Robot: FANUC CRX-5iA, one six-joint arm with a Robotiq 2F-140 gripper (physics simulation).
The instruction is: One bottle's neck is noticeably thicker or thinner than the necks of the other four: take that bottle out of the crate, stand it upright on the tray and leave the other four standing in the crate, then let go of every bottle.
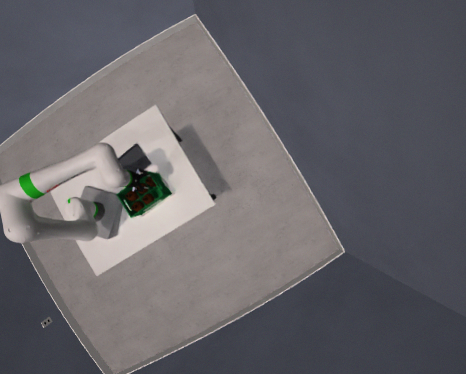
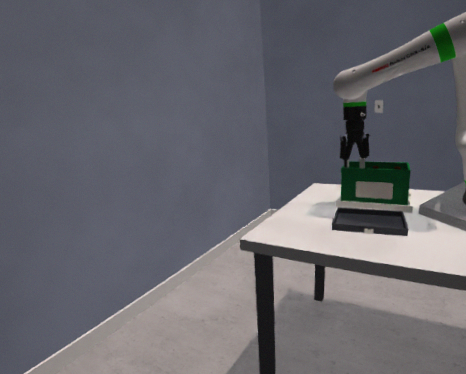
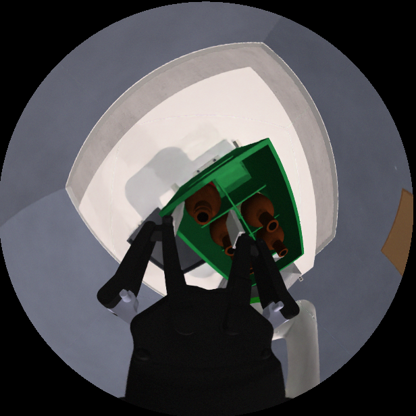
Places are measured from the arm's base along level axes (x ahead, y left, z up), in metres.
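Pixels of known places: gripper, between the fingertips: (image 1: 148,181); arm's base, origin of its link: (image 1: 95,211).
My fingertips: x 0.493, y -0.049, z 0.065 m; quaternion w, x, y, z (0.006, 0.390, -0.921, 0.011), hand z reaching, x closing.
Ahead of a thing's pixels: the offset from my fingertips to its top centre. "spot": to the spot under its first point. Level surfaces: height alone.
The green crate @[0.085 m back, 0.048 m right, 0.032 m up] (image 1: 162,192) (image 2: 375,171) (image 3: 225,169) holds brown bottles standing in its compartments. One bottle (image 3: 202,199) stands in a corner compartment on the tray side; others (image 3: 257,210) (image 3: 220,229) (image 3: 273,237) stand beyond the divider, and a fifth is mostly hidden behind the right finger. The necks' true widths are hard to compare from this angle. My gripper (image 2: 354,163) (image 3: 205,212) is open and points down, its fingertips on either side of the corner bottle's neck, one outside the crate wall and one inside. The black tray @[spot: 0.033 m back, 0.252 m left, 0.138 m down] (image 1: 136,156) (image 2: 370,220) (image 3: 190,257) lies beside the crate and holds no bottle.
The crate stands on a pale base @[spot: 0.099 m back, 0.056 m left, 0.126 m down] (image 2: 375,206) on the white table @[0.143 m down] (image 1: 175,175) (image 2: 290,225). The crate walls and dividers rise around the bottles. The robot's grey base plate (image 1: 112,210) is near the crate's other end.
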